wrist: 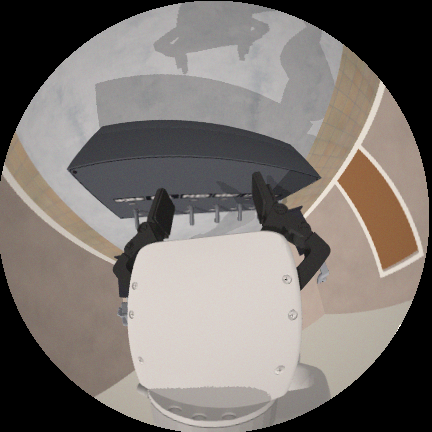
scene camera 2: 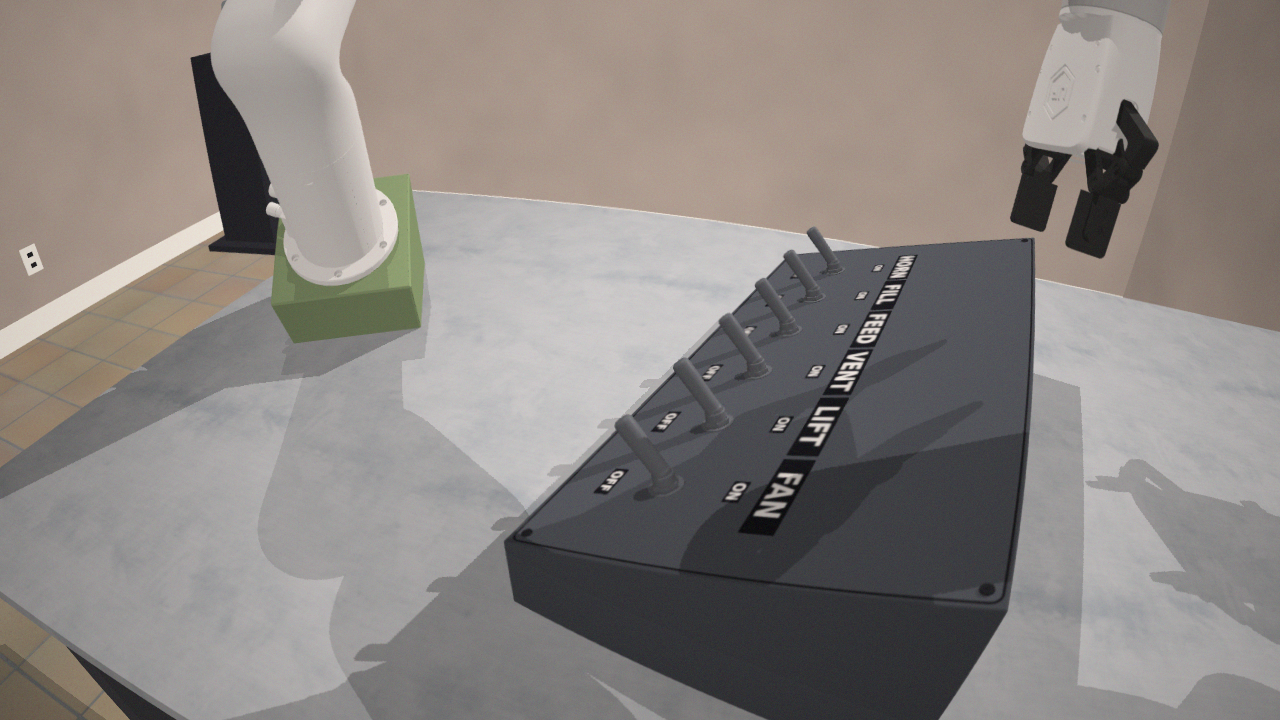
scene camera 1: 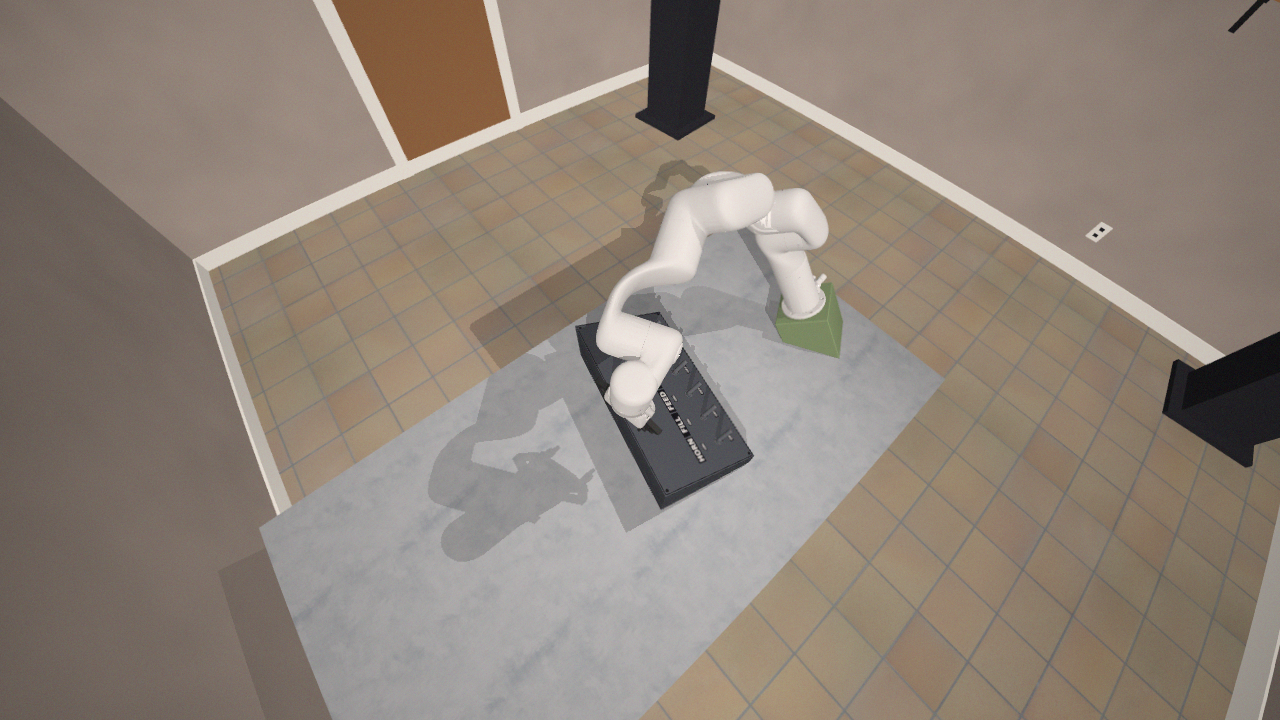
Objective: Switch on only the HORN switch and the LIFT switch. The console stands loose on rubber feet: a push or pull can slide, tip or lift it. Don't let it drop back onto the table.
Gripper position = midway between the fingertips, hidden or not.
Note:
I see my gripper (scene camera 2: pixel 1053 239) and a dark console (scene camera 2: pixel 821 505).
The dark console shows as well in the wrist view (wrist: pixel 204 167) and in scene camera 1 (scene camera 1: pixel 699 444). My gripper is seen too in the wrist view (wrist: pixel 208 189).

